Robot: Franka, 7 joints.
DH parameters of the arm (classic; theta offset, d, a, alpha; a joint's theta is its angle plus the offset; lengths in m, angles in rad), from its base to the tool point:
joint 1: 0 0.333 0 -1.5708
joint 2: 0 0 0 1.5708
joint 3: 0 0.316 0.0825 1.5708
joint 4: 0 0 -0.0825 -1.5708
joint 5: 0 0.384 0 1.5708
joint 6: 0 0 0.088 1.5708
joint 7: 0 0.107 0 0
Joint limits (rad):
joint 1: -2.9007..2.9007
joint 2: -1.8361..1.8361
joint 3: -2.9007..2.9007
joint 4: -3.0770..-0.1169
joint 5: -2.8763..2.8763
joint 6: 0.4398..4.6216
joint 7: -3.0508..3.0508
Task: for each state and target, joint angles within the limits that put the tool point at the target. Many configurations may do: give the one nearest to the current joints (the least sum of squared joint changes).
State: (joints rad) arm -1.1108 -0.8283 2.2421 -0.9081 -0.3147 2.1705 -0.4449
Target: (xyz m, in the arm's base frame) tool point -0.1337 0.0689 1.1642
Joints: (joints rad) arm -0.3971 -0.1436 2.3745 -0.1169 -0.3582 2.7012 -0.4449
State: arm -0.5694 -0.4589 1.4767 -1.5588 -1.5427 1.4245 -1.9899
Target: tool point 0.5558 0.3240 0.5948
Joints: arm -0.3838 0.3597 1.2351 -1.6068 -1.6010 1.7105 -1.9899
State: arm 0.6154 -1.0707 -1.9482 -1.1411 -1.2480 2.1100 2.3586
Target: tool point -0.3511 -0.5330 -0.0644
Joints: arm 0.4147 -1.4778 -2.3769 -1.3318 -1.2393 1.9904 2.3586
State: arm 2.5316 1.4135 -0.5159 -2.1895 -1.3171 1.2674 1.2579
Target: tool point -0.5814 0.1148 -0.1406
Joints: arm 2.9007 1.4518 0.2052 -1.2865 -1.5424 1.8064 1.2579
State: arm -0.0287 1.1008 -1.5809 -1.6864 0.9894 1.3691 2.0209
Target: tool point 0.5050 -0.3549 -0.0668
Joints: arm 0.0790 1.6748 -1.0294 -1.2303 1.1693 1.6053 2.0209
